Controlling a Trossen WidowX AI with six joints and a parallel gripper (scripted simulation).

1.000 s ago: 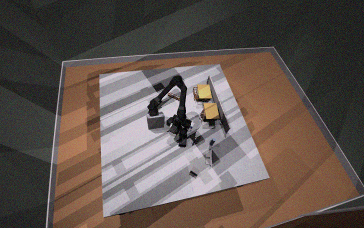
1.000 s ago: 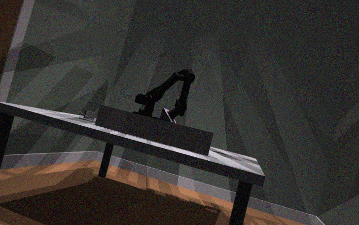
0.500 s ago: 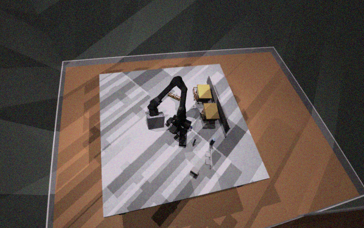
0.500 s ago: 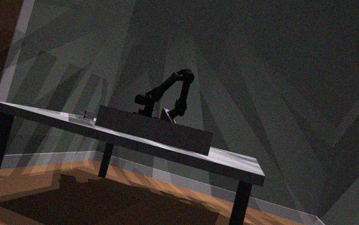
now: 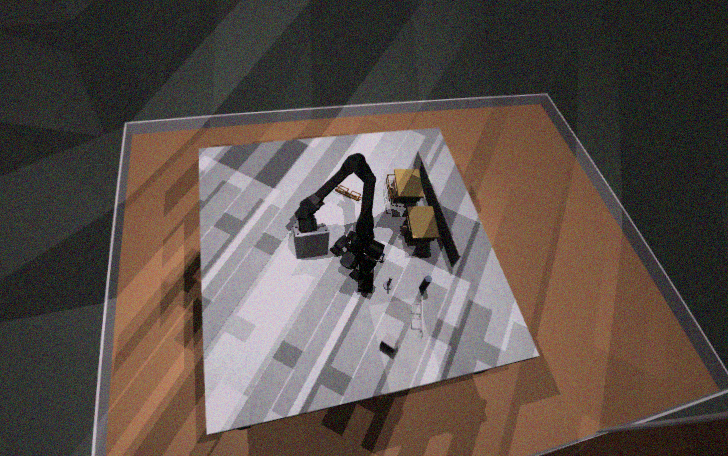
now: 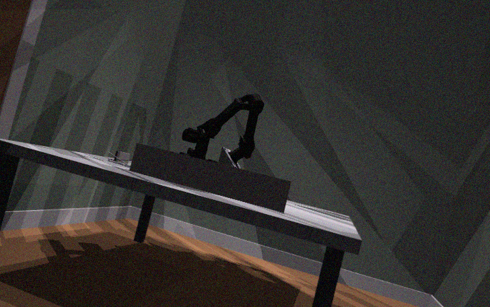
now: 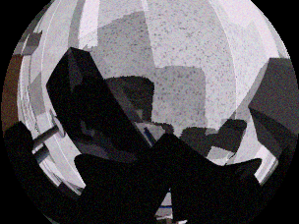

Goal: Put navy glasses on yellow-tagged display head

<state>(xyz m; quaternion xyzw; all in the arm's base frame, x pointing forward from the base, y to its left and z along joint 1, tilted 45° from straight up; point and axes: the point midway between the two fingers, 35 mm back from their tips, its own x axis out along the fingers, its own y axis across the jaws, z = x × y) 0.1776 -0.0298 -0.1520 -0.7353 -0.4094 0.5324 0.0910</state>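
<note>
The dark block is 4 cm ahead of my gripper tip and 6 cm to the right of it. Round my gripper tip: long panel: 46 cm ahead, 17 cm to the left, 3 cm above; then display head: 31 cm ahead, 8 cm to the left, 4 cm above.
</note>
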